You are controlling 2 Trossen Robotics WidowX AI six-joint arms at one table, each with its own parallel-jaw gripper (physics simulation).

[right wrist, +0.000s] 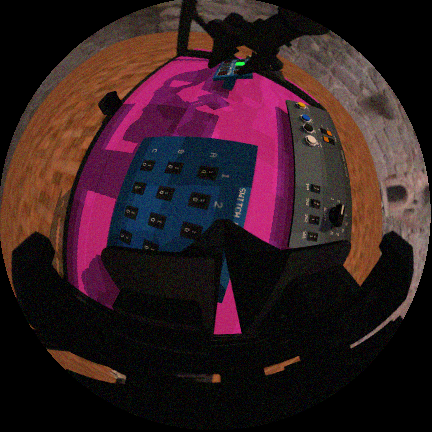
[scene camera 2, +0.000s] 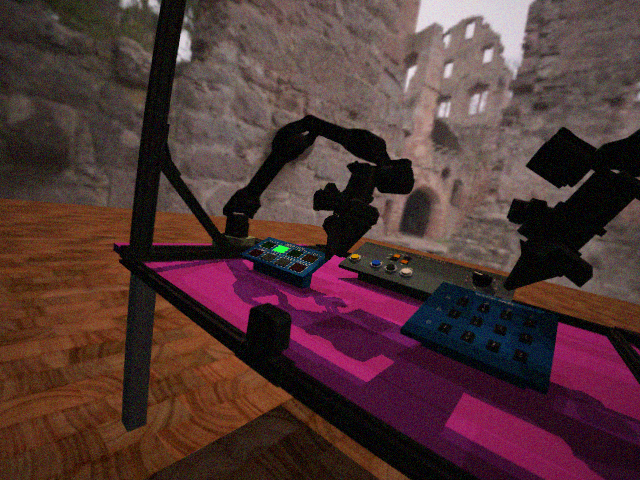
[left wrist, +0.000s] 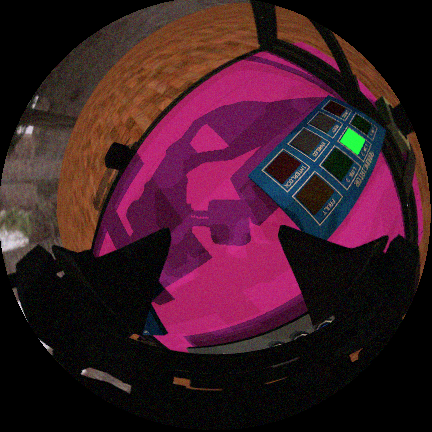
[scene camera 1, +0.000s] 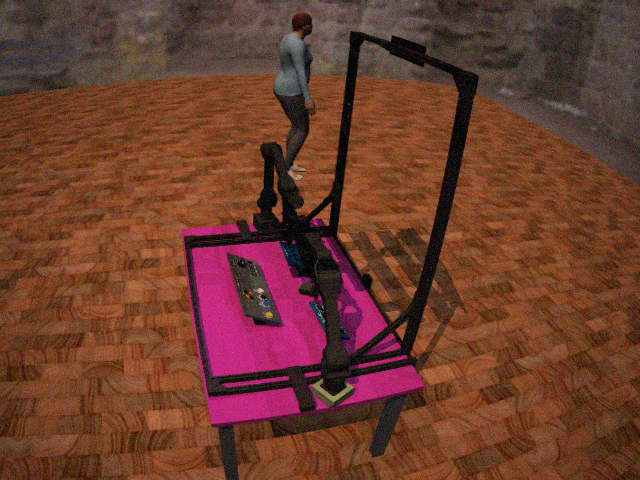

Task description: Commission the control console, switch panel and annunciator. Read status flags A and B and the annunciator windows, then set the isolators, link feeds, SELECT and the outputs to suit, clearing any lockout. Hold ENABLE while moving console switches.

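Frame: origin at the left arm's base, x ahead, y left, z up, level; centimetres.
Seen in the pictures: left gripper, between the fingertips: (right wrist: pixel 224 70) (scene camera 2: pixel 332 258) (left wrist: pixel 225 232); right gripper, between the fingertips: (right wrist: pixel 221 224) (scene camera 2: pixel 505 288) (left wrist: pixel 127 331) (scene camera 1: pixel 289 245); left arm's base, origin of its link: (scene camera 2: pixel 235 235) (scene camera 1: pixel 333 386); right arm's base, origin of its link: (scene camera 1: pixel 266 216).
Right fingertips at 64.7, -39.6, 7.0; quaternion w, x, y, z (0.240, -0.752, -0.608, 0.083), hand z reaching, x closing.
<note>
Offsets run from my right fingertips to a thing's top centre, as dx, dy, dz. "spot": to the spot under its first point. Level surfaces: height alone.
The grey console @[spot: -5.6, +27.9, -3.6] (scene camera 1: pixel 247 281) (scene camera 2: pixel 429 272) (right wrist: pixel 303 165) has yellow, blue, black and white buttons, orange squares, small rocker switches and a black knob. The blue switch panel (scene camera 1: pixel 291 256) (scene camera 2: pixel 483 333) (right wrist: pixel 240 165) carries rows of black rockers. The blue annunciator @[-40.5, +18.1, -3.2] (scene camera 1: pixel 319 311) (scene camera 2: pixel 289 254) (left wrist: pixel 295 192) (right wrist: pixel 231 71) shows one bright green window, LINK 2; FAULT and INTERLOCK are dark. My left gripper (scene camera 2: pixel 330 252) (left wrist: pixel 225 232) is open and empty above the table beside the annunciator. My right gripper (scene camera 2: pixel 507 286) (right wrist: pixel 221 224) is shut and empty at the switch panel's console-side edge, hiding some rockers; contact cannot be told.
A black rail frame edges the magenta table @[dz -11.0] (scene camera 1: pixel 242 351) (scene camera 2: pixel 191 289). A tall black gantry (scene camera 1: pixel 448 191) (scene camera 2: pixel 150 129) stands at one side. A black block @[spot: -31.3, -18.1, -7.2] (scene camera 2: pixel 267 328) (right wrist: pixel 110 103) sits on the rail. A person (scene camera 1: pixel 293 77) stands on the floor beyond the table.
</note>
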